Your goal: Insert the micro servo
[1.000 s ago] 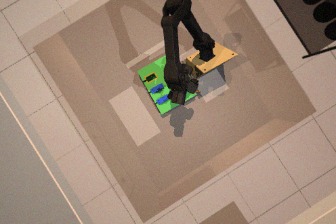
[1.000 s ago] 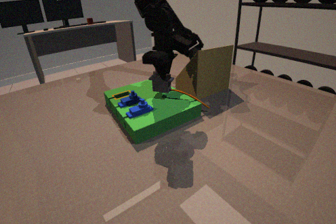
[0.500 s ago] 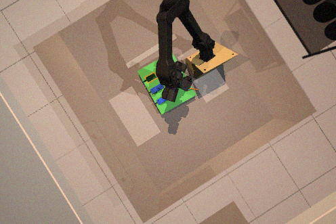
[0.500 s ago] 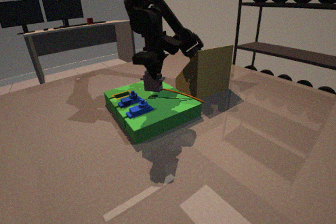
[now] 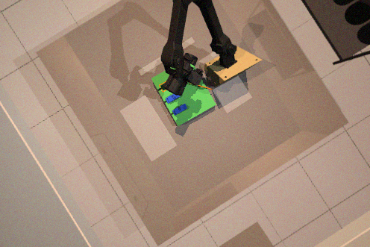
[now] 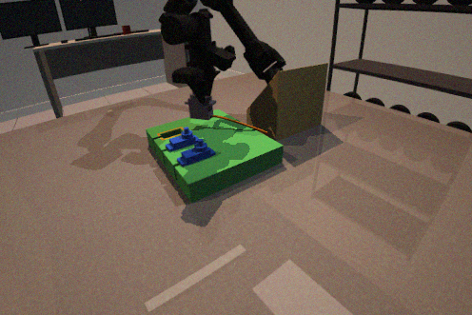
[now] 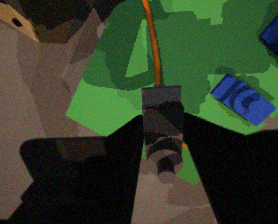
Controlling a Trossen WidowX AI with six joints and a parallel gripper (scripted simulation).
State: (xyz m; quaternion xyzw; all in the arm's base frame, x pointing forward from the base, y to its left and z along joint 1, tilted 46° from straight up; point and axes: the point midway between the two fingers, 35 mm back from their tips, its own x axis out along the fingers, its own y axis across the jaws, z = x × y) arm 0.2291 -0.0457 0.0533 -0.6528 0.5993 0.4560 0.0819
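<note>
Now: the green deck 10 cm below my gripper tip, 5 cm to the left of it and 1 cm behind it.
</note>
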